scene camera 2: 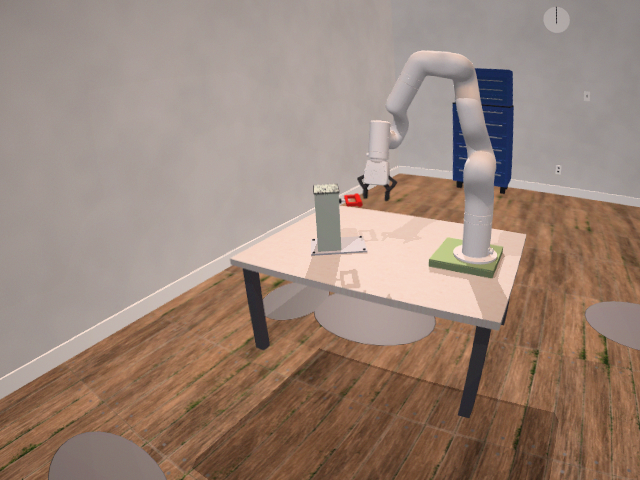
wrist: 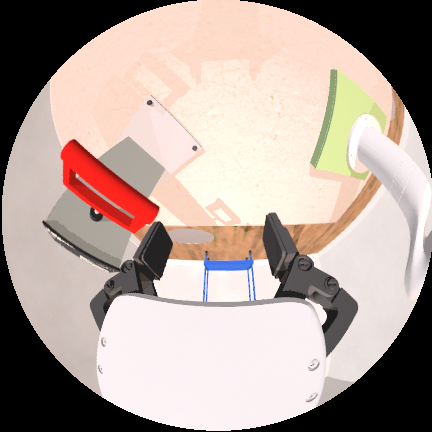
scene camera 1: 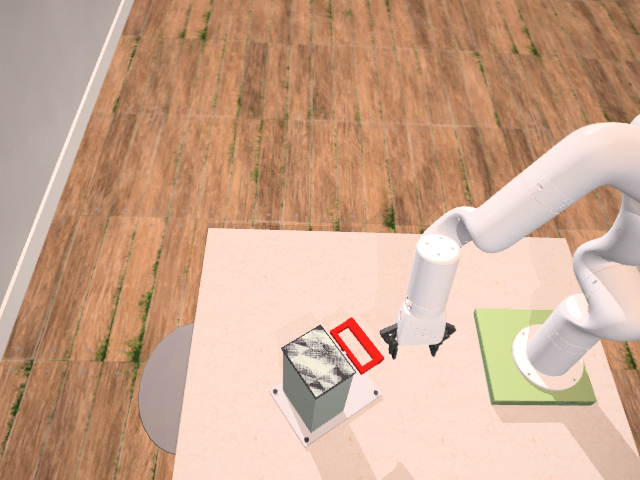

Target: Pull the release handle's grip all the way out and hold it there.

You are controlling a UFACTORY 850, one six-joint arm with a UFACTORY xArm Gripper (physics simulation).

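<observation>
The release handle's red grip (scene camera 1: 370, 363) (scene camera 2: 360, 203) (wrist: 112, 189) is a rectangular loop. It sticks out from the upper part of a grey-green post (scene camera 1: 299, 387) (scene camera 2: 328, 224) (wrist: 132, 162), close to the post's face. A short dark stem (wrist: 96, 214) joins them in the wrist view. My gripper (scene camera 1: 413, 355) (scene camera 2: 376, 197) (wrist: 213, 229) is open and empty. It hangs beside the grip, on the robot's side of it, apart from it and pointing down. In the wrist view the grip lies to the left of the fingers.
The post stands on a pale base plate (scene camera 1: 361, 396) (scene camera 2: 354, 245) (wrist: 172, 150) with dark bolts, on the table (scene camera 1: 248, 279) (scene camera 2: 403, 268). My arm's base sits on a green block (scene camera 1: 491, 361) (scene camera 2: 447, 254) (wrist: 345, 110). A blue cabinet (scene camera 2: 504, 144) stands behind the table.
</observation>
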